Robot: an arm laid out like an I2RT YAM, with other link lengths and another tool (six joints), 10 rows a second.
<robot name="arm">
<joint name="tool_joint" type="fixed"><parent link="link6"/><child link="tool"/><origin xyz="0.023 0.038 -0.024" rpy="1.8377 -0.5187 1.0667"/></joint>
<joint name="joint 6" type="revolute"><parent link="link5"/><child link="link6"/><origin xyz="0.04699 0 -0.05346" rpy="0 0 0"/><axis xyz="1 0 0"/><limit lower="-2.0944" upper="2.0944"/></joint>
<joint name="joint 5" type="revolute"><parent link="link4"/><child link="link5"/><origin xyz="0.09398 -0.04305 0.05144" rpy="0 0 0"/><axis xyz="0 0 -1"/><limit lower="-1.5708" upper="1.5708"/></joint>
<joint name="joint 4" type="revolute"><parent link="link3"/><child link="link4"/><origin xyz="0.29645 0.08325 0.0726" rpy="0 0 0"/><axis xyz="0 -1 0"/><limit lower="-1.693" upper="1.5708"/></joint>
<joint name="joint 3" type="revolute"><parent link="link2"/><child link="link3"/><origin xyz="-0.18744 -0.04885 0" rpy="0 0 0"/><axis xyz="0 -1 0"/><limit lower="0" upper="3.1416"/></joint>
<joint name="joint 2" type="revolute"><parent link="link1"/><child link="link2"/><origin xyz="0.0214 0.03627 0.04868" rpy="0 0 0"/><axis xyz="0 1 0"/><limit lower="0" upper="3.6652"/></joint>
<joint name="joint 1" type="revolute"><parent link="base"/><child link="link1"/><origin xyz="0 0 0.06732" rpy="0 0 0"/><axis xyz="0 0 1"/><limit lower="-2.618" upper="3.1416"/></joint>
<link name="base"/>
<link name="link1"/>
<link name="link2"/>
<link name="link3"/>
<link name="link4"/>
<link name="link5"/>
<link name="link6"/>
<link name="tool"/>
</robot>
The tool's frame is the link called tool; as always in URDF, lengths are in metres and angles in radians.
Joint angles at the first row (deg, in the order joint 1, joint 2, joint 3, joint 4, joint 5, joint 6):
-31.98, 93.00, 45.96, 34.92, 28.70, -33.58
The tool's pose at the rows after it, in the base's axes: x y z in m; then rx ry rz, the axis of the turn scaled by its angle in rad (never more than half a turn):
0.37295, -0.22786, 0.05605, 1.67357, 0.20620, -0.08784
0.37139, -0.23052, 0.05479, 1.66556, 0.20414, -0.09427
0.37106, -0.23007, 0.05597, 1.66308, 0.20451, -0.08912
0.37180, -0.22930, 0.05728, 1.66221, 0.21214, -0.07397
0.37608, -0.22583, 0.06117, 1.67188, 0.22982, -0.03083
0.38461, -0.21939, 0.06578, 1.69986, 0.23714, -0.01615
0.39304, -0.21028, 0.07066, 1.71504, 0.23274, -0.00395
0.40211, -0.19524, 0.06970, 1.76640, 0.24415, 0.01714
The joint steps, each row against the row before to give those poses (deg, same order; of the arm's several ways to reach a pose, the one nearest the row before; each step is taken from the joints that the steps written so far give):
-0.80, 0.38, -0.50, 1.29, -0.45, -0.59
-0.35, 0.38, -0.11, 0.88, -0.01, -0.58
-0.01, -0.38, -0.26, 0.13, -0.20, -0.05
0.00, -0.25, -0.09, 0.05, -0.83, 0.05
0.29, -0.49, 0.36, -0.88, -1.98, 0.97
1.19, 0.08, 1.88, -3.29, 0.25, 1.81
1.64, -0.04, 1.31, -2.00, 1.22, 1.52
2.06, 0.25, 1.42, -3.97, 0.48, 3.39

